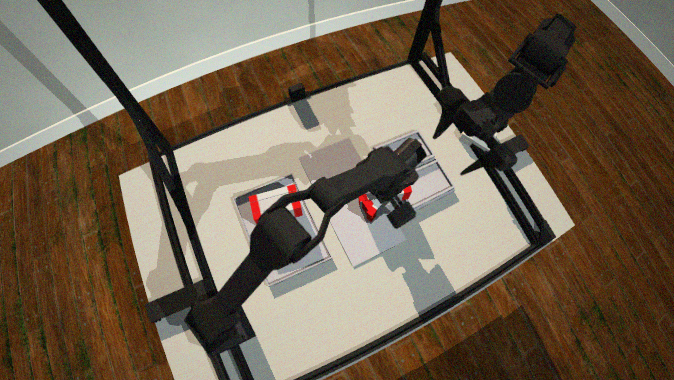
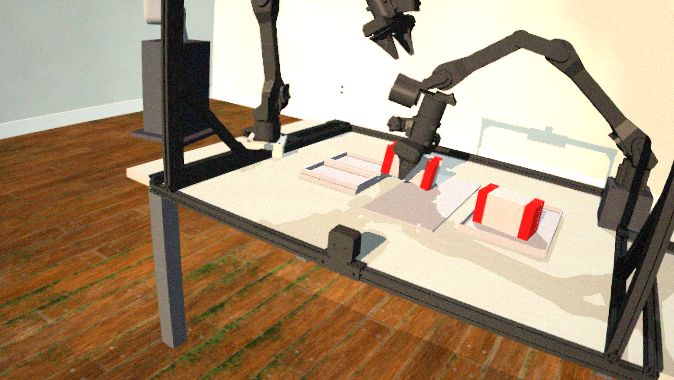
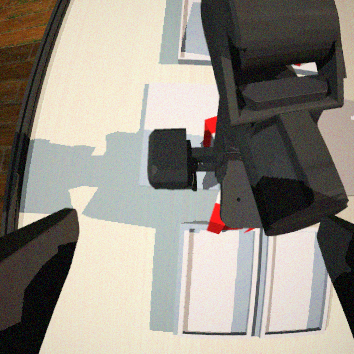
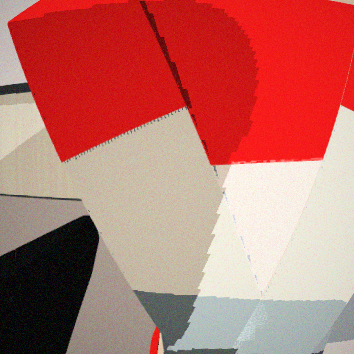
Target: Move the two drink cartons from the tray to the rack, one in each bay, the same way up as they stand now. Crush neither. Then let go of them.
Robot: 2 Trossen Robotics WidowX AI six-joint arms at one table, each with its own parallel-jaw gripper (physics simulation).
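Places are measured from the left arm's base along level axes (x up, y right, z ahead), in metres.
Where they show: left gripper, fingertip midpoint: (image 1: 447, 156) (image 2: 405, 57) (image 3: 203, 225); right gripper, fingertip midpoint: (image 1: 385, 199) (image 2: 406, 174); left arm's base, link origin: (image 2: 266, 138); right arm's base, link origin: (image 1: 218, 327) (image 2: 630, 187).
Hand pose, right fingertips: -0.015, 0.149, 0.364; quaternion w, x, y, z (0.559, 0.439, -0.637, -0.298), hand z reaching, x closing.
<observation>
Each offset is from my right fingertips to the centre of the thing, as dx, dy, dz. "pt": to the spot under its first point. Level surfaces: height alone.
One carton {+0.025, +0.004, +0.008} (image 1: 367, 206) (image 2: 430, 173) (image 3: 210, 130) (image 4: 168, 197), white with red ends, rests where the grey mat {dx -0.017} (image 1: 362, 241) (image 2: 407, 203) (image 3: 172, 105) meets the rack {-0.011, -0.025, -0.134} (image 1: 435, 185) (image 2: 335, 175) (image 3: 214, 281). My right gripper (image 1: 386, 200) (image 2: 410, 174) is open, its fingers low on either side of this carton's middle. The second carton {pt +0.053, +0.240, +0.173} (image 1: 271, 195) (image 2: 505, 215) lies in the tray (image 1: 318, 252) (image 2: 486, 231), partly hidden by the right arm. My left gripper (image 1: 448, 154) (image 2: 403, 50) is open and empty, high above the rack's far side.
The rack's two bays hold nothing. The right arm stretches across the tray and the mat. A black frame with corner posts {pt +0.131, +0.150, -0.504} (image 1: 426, 34) (image 2: 173, 94) rims the table. A small black block {pt +0.028, +0.390, -0.143} (image 1: 297, 91) (image 2: 343, 241) sits on one table edge.
</observation>
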